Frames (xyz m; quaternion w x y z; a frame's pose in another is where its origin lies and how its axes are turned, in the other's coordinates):
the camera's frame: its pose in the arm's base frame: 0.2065 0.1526 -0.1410 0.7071 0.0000 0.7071 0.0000
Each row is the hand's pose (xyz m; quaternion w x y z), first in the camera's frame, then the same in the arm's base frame.
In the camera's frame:
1: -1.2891 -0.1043 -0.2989 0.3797 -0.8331 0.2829 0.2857
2: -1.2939 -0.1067 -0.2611 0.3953 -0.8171 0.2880 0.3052
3: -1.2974 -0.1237 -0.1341 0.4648 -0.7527 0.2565 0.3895
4: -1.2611 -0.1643 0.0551 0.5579 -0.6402 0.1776 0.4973
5: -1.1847 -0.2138 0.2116 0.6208 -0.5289 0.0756 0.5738
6: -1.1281 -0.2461 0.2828 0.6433 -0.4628 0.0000 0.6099
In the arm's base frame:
1: -0.0924 0.0483 1.1481 0.0685 -0.3871 0.4686 0.7912
2: -0.0546 0.0459 1.1529 0.0759 -0.3620 0.4832 0.7936
3: 0.0724 0.0289 1.1564 0.1473 -0.2568 0.5100 0.8076
4: 0.2616 -0.0117 1.1201 0.2689 -0.1010 0.5201 0.8044
5: 0.4181 -0.0612 1.0437 0.3855 0.0317 0.4924 0.7797
6: 0.4893 -0.0935 0.9871 0.4549 0.1040 0.4549 0.7585

